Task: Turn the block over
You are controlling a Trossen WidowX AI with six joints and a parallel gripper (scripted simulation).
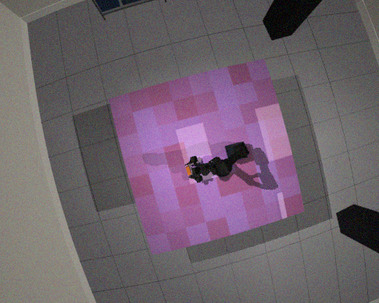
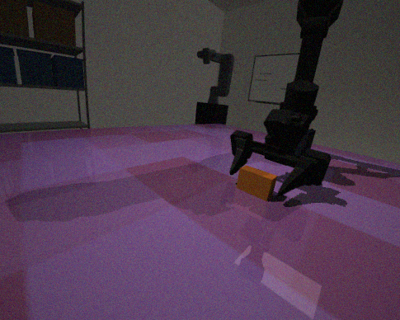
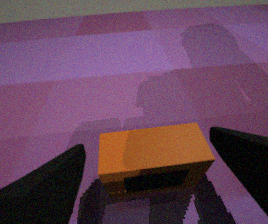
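The orange block lies 2 cm behind my gripper tip.
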